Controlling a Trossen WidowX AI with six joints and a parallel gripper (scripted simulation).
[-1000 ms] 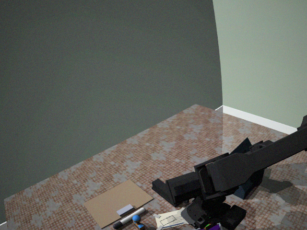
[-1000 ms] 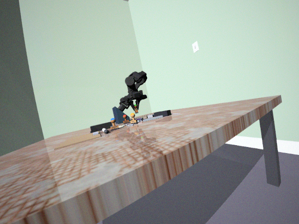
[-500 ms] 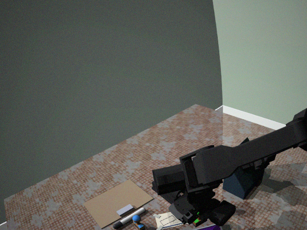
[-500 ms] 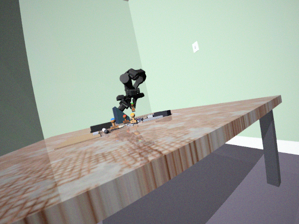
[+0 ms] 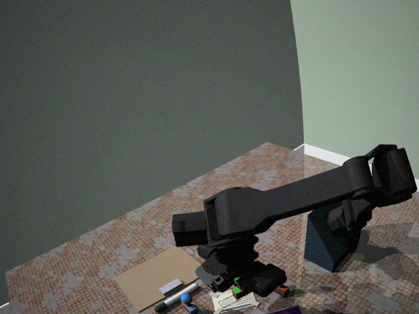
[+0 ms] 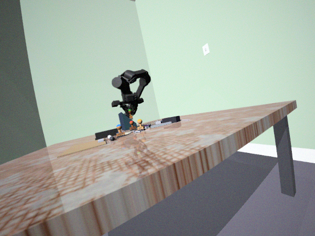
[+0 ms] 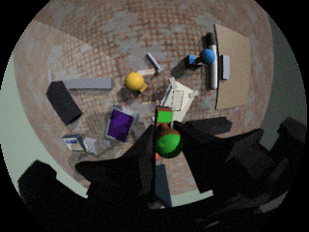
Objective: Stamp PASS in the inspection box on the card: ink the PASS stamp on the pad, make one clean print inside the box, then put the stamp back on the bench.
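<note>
Right now the white card is 1 cm behind my gripper tip, 5 cm to the right of it and 10 cm below it. From my gripper tip the other things lie so: red-knobbed stamp 10 cm behind, 2 cm to the left, 8 cm below; green-knobbed stamp right at my gripper tip; yellow-knobbed stamp 6 cm ahead, 3 cm to the left, 8 cm below.
</note>
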